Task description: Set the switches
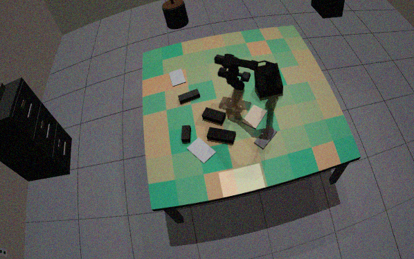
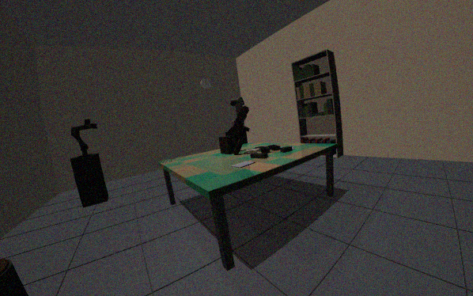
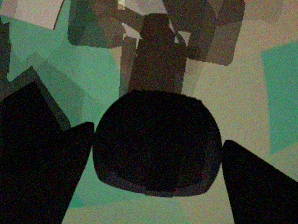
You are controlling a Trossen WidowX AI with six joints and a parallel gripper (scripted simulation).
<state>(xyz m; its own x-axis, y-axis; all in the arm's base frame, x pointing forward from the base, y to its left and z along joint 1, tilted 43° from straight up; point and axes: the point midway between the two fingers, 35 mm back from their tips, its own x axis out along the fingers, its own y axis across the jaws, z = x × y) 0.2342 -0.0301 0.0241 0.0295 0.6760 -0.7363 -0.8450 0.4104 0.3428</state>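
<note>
Right now my gripper tip is 17 cm short of the module, 12 cm to the right of it and 10 cm above it.
</note>
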